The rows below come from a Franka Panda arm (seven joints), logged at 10 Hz.
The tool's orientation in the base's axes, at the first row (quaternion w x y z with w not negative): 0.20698 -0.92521 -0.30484 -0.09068
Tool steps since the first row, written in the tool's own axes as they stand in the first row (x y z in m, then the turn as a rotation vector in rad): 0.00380 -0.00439 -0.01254 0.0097 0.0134 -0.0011; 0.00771 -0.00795 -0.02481 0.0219 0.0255 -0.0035; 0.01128 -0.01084 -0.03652 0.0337 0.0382 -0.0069; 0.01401 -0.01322 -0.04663 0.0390 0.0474 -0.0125; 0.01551 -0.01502 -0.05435 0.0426 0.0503 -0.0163; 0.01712 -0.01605 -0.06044 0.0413 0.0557 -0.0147; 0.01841 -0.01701 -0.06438 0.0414 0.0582 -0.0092; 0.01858 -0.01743 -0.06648 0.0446 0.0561 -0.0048; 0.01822 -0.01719 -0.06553 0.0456 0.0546 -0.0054; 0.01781 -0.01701 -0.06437 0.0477 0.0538 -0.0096
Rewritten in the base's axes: -0.00013 -0.00030 0.01382 0.0158 -0.0051 -0.0006; 0.00034 -0.00102 0.02715 0.0327 -0.0086 0.0012; 0.00096 -0.00217 0.03966 0.0496 -0.0131 0.0036; 0.00128 -0.00343 0.05032 0.0591 -0.0195 0.0072; 0.00107 -0.00471 0.05828 0.0636 -0.0214 0.0107; 0.00149 -0.00578 0.06456 0.0658 -0.0253 0.0071; 0.00177 -0.00613 0.06879 0.0677 -0.0246 0.0014; 0.00157 -0.00666 0.07086 0.0691 -0.0195 -0.0010; 0.00147 -0.00660 0.06983 0.0690 -0.0181 0.0004; 0.00130 -0.00644 0.06861 0.0700 -0.0183 0.0050
